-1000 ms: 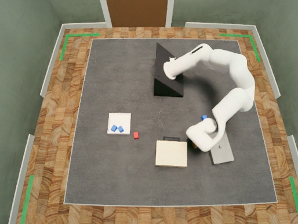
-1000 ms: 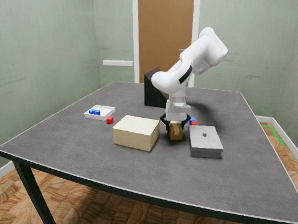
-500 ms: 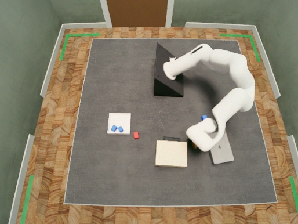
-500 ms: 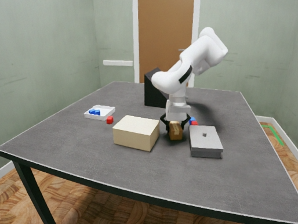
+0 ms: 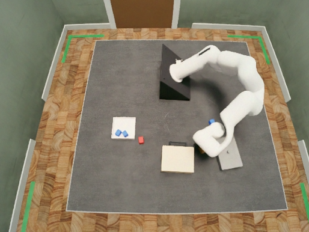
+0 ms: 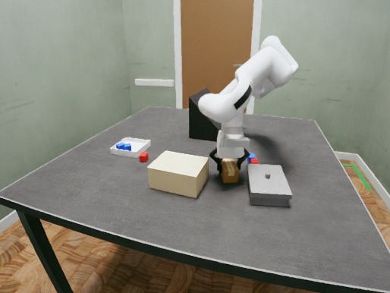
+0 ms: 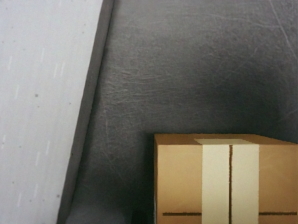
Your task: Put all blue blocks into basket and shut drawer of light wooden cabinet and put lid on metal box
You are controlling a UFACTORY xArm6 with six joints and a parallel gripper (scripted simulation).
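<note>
Now: the brown cardboard box right at my hand. Also, from my hand: flat lid 60 mm ahead, 140 mm to the left, 10 mm above; grey metal box 60 mm ahead, 140 mm to the left, 10 mm below; light wooden cabinet 90 mm ahead, 170 mm to the right, 10 mm above.
</note>
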